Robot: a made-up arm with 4 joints. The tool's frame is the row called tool.
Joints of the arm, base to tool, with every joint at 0 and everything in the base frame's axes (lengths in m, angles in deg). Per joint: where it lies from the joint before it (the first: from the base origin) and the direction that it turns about. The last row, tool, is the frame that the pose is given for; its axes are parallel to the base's.
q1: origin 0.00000 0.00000 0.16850 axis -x
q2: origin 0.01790 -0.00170 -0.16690 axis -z
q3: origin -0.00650 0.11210 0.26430 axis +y
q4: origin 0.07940 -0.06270 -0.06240 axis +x
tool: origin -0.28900 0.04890 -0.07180
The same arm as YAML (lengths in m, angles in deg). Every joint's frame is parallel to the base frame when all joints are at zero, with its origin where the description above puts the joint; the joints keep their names.
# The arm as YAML. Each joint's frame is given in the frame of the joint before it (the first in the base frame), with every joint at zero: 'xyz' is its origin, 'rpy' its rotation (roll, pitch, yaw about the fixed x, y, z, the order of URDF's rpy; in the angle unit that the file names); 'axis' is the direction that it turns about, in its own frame. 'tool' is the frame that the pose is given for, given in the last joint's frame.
units:
  length: m
  angle: deg
joints:
  - name: q1
    type: revolute
    origin:
      xyz: [0.0, 0.0, 0.1685]
      rpy: [0.0, 0.0, 0.0]
    axis: [-1.0, 0.0, 0.0]
  - name: q2
    type: revolute
    origin:
      xyz: [0.0179, -0.0017, -0.1669]
      rpy: [0.0, 0.0, 0.0]
    axis: [0.0, 0.0, -1.0]
  - name: q3
    type: revolute
    origin:
      xyz: [-0.0065, 0.1121, 0.2643]
      rpy: [0.0, 0.0, 0.0]
    axis: [0.0, 1.0, 0.0]
  - name: q4
    type: revolute
    origin:
      xyz: [0.0794, -0.0627, -0.0624]
      rpy: [0.0, 0.0, 0.0]
    axis: [1.0, 0.0, 0.0]
tool:
  origin:
    xyz: [-0.289, 0.0489, -0.0718]
    rpy: [0.0, 0.0, 0.0]

